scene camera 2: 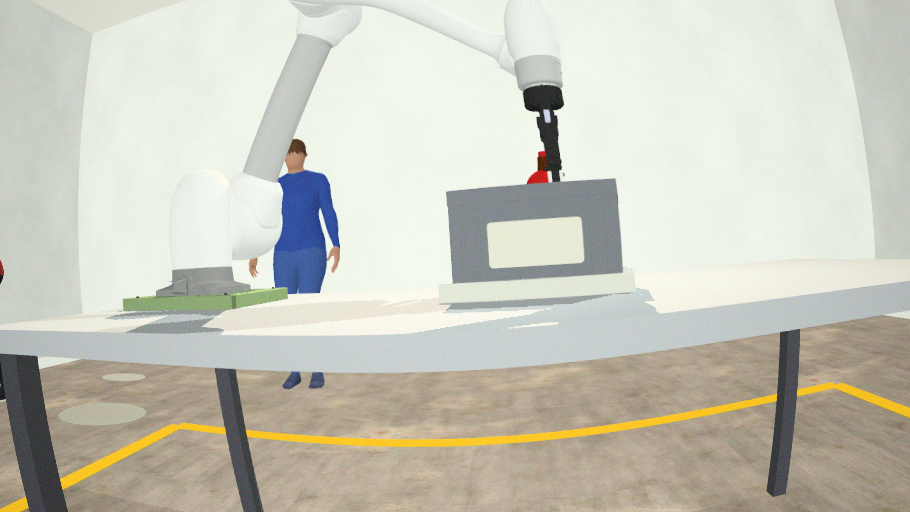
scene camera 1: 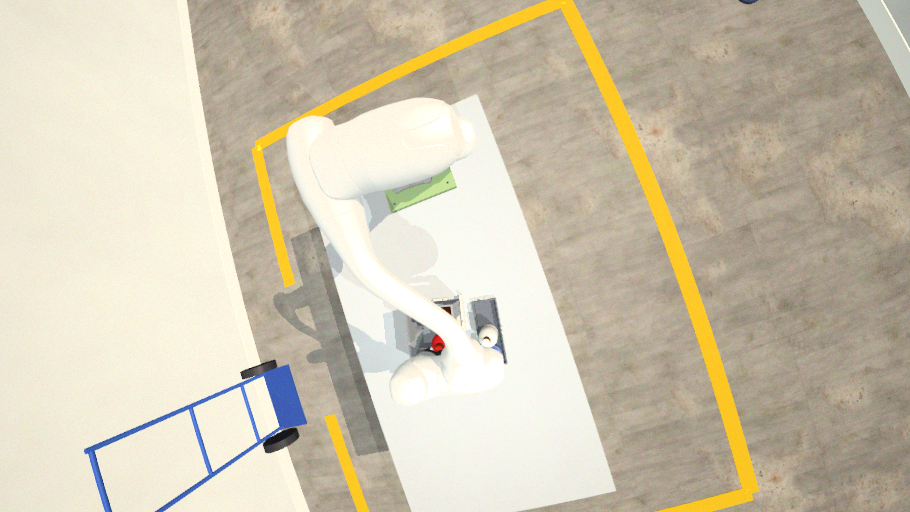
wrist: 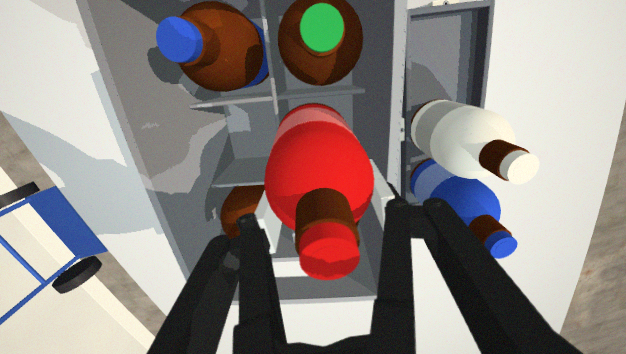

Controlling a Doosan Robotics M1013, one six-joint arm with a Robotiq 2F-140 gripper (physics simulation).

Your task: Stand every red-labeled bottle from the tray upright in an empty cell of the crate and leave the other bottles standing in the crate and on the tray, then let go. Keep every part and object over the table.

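Frame: origin at the arm's base, x right, y ahead, z up, level; millimetres.
Where they show: arm's base, link origin: (scene camera 2: pixel 203 293).
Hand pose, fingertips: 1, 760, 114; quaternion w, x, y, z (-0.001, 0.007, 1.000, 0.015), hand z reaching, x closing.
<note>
Things, the pixels of their top centre, and the offset from my fingertips, as dx, dy, dz. "spot": a spot on its surface instead.
- red-labeled bottle, top centre: (wrist: pixel 319 253) (scene camera 2: pixel 541 152) (scene camera 1: pixel 436 348) +0, -21, +108
- grey crate, top centre: (wrist: pixel 361 167) (scene camera 2: pixel 545 193) (scene camera 1: pixel 449 341) -31, -22, +35
- blue-capped bottle, top centre: (wrist: pixel 175 39) +66, -128, +23
- green-capped bottle, top centre: (wrist: pixel 321 27) -23, -112, +23
- mostly hidden brown bottle, top centre: (wrist: pixel 234 257) +93, +46, +23
- white bottle, top centre: (wrist: pixel 523 169) (scene camera 1: pixel 486 342) -161, +15, +20
- blue bottle, top centre: (wrist: pixel 504 248) -155, +97, +20
- tray, surface spot: (wrist: pixel 440 45) (scene camera 1: pixel 485 308) spot: -171, -87, -135
The red-labeled bottle (wrist: pixel 320 165) (scene camera 1: pixel 438 341) (scene camera 2: pixel 537 177), with a red cap, is between the fingers of my gripper (wrist: pixel 322 183) (scene camera 2: pixel 554 178), which is shut on it. Its base is out of sight behind the wall of the grey crate (scene camera 2: pixel 470 254) (wrist: pixel 300 289); in the wrist view it appears at the middle-row right cell. Any slight tilt is hard to judge. In the crate stand a blue-capped bottle (wrist: pixel 220 55), a green-capped bottle (wrist: pixel 320 67) and a mostly hidden brown bottle (wrist: pixel 239 207). A white bottle (wrist: pixel 467 140) (scene camera 1: pixel 488 334) and a blue bottle (wrist: pixel 465 200) stand on the tray (wrist: pixel 440 45) (scene camera 1: pixel 483 312).
Thin dividers (wrist: pixel 235 102) run between the crate cells. The tray is beside the crate's right wall in the wrist view. The green base plate (scene camera 1: pixel 423 194) (scene camera 2: pixel 257 299) carries the arm on the white table (scene camera 1: pixel 540 407) (scene camera 2: pixel 381 350). A blue cart (scene camera 1: pixel 285 396) and a person (scene camera 2: pixel 308 216) are beyond the table.
</note>
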